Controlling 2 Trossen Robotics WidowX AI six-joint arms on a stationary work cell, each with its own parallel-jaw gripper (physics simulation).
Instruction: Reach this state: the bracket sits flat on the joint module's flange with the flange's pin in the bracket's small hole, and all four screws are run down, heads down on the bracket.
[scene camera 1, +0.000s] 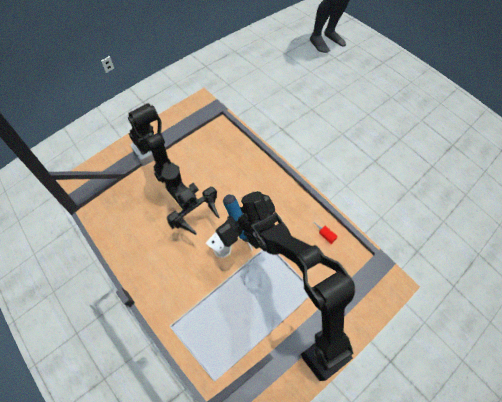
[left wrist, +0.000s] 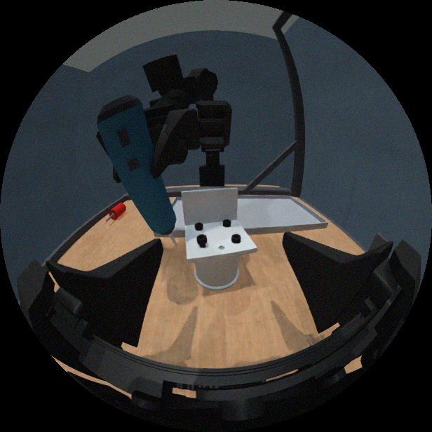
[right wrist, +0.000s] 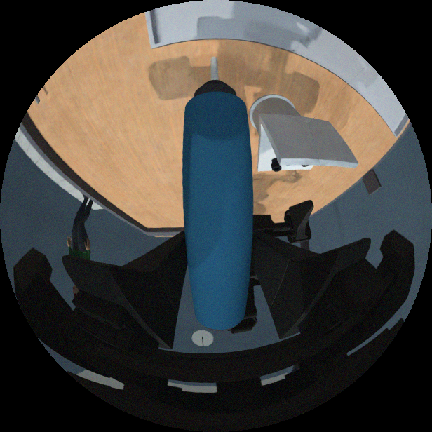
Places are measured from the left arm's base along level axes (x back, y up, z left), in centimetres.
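Pixels of known places: left gripper, fingertip midpoint: (scene camera 1: 208, 226); right gripper, fingertip midpoint: (scene camera 1: 234, 213); left arm's base, origin of the base link: (scene camera 1: 146, 146); right arm's base, origin of the base link: (scene camera 1: 328, 355).
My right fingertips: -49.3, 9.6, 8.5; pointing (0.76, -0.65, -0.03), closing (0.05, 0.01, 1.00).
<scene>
For each thing: its middle in the pictures, then the offset to it from my right fingertips, as dx, dy, dz. "spot": a spot on its surface instead.
- white L-shaped bracket, body centre: (scene camera 1: 220, 239) -2.5, -5.7, -7.4
- upright grey joint module, surface spot: (scene camera 1: 223, 253) spot: -6.7, -6.3, -9.2
- blue power screwdriver, body centre: (scene camera 1: 240, 225) -3.2, -3.3, +0.1
- pale shallow tray, body centre: (scene camera 1: 243, 309) -23.6, -13.1, -14.1
- red-handled tool, body centre: (scene camera 1: 324, 231) -18.7, -12.2, +23.9
The white L-shaped bracket (scene camera 1: 214, 243) (left wrist: 210, 207) (right wrist: 312, 140) rests on top of the upright grey joint module (scene camera 1: 223, 253) (left wrist: 216, 271) (right wrist: 275, 106). Four black screw heads show on its flat plate in the left wrist view; the near-left screw (left wrist: 201, 240) stands higher than the others. The small hole (left wrist: 221, 247) is near the front edge; whether the pin fills it is unclear. My right gripper (scene camera 1: 240, 226) (right wrist: 217, 235) is shut on the blue power screwdriver (scene camera 1: 231, 206) (left wrist: 137, 170) (right wrist: 217, 190), its bit pointing down beside the bracket, apart from it. My left gripper (scene camera 1: 206, 225) (left wrist: 223, 242) is open and empty, facing the module.
A pale shallow tray (scene camera 1: 210, 330) (left wrist: 280, 212) (right wrist: 200, 20) lies beyond the module in the left wrist view. A red-handled tool (scene camera 1: 328, 234) (left wrist: 118, 211) lies near the long side rail. A dark frame post (left wrist: 300, 125) rises behind the tray.
</scene>
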